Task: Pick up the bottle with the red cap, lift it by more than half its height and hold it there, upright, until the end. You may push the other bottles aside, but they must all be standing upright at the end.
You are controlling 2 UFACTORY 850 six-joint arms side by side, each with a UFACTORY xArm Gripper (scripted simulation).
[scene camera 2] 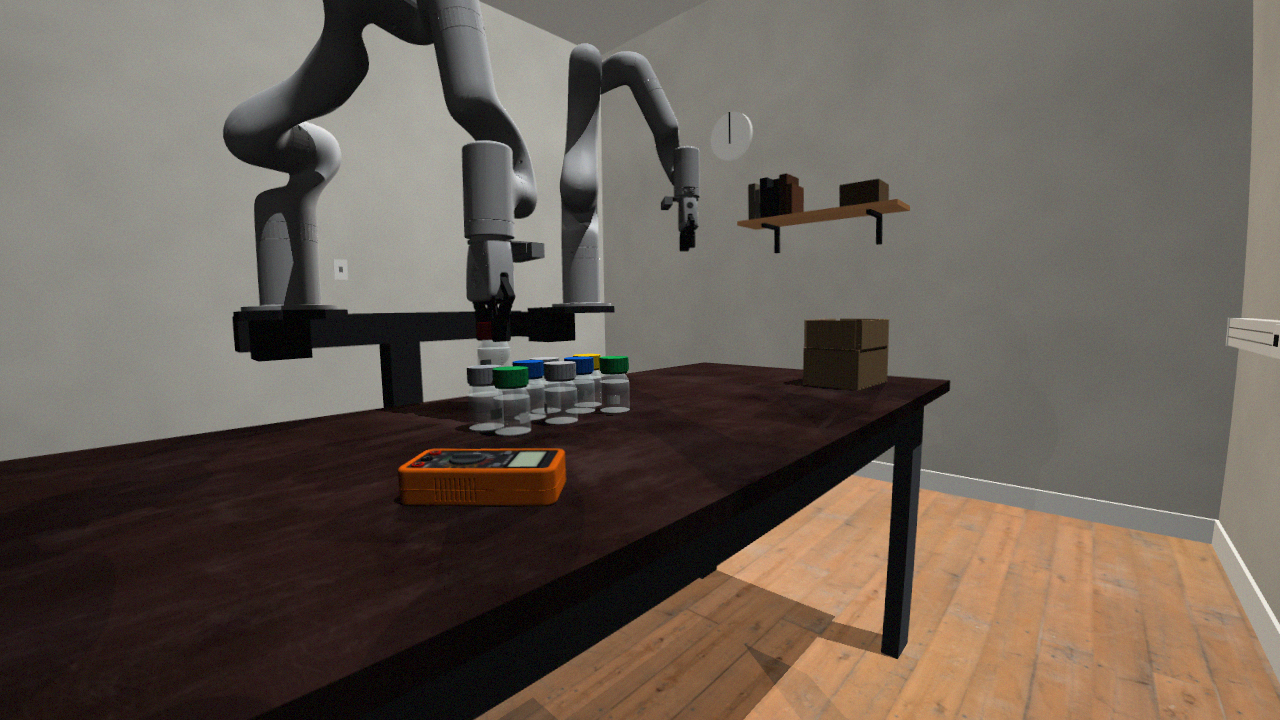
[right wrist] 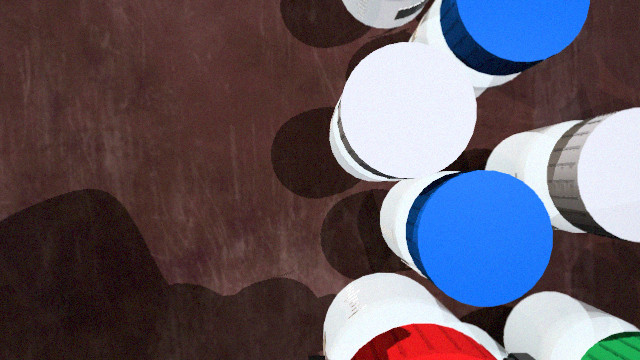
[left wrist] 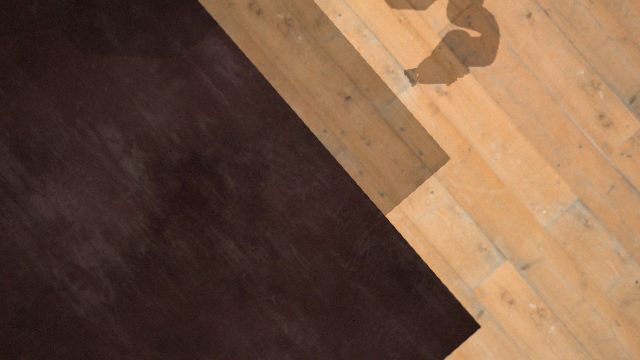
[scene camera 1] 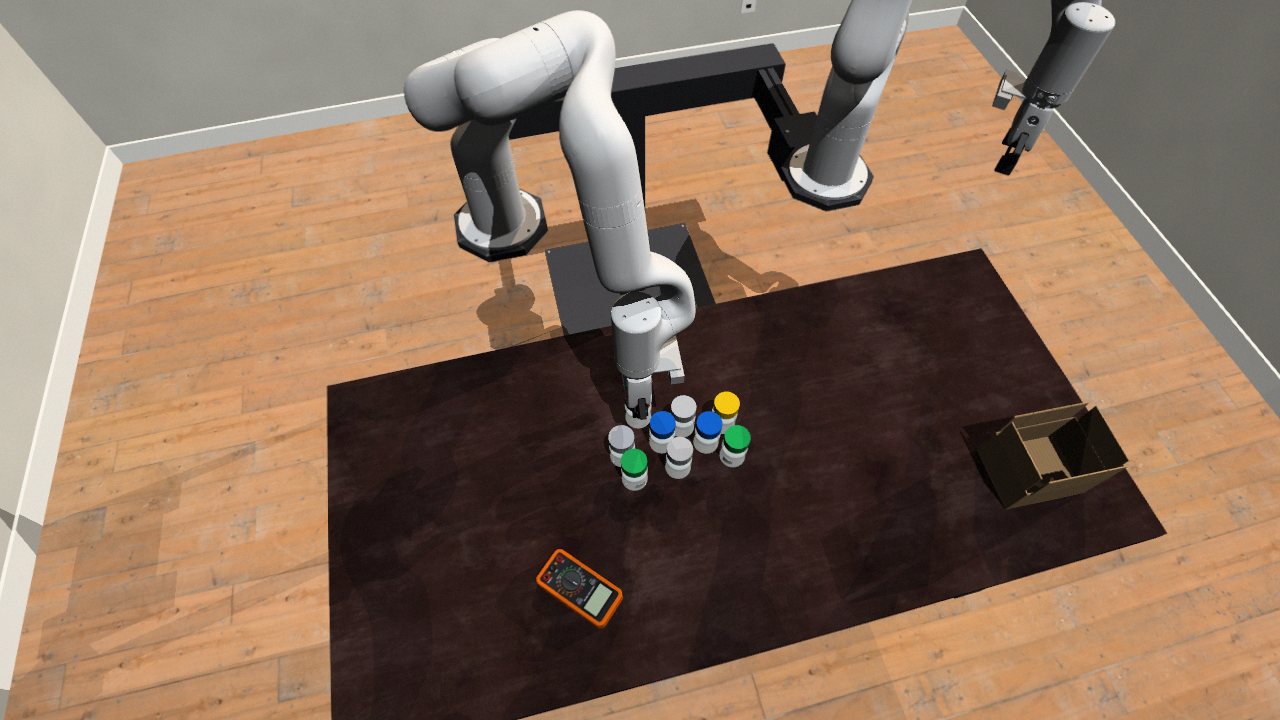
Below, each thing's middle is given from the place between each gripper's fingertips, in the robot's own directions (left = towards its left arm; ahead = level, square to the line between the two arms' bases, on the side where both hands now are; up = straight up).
Scene:
Now: the red-capped bottle (scene camera 2: 489, 353) 40 mm below my right hand (scene camera 2: 493, 340). The rest, counted from my right hand: cardboard box (scene camera 1: 1059, 449) (260 mm ahead, 830 mm to the left, 100 mm below).
Right now the cardboard box is 56 cm ahead of my left hand (scene camera 1: 1005, 158), 3 cm to the right of it and 33 cm below it. The rest, counted from my left hand: red-capped bottle (29 cm ahead, 85 cm to the right, 28 cm below).

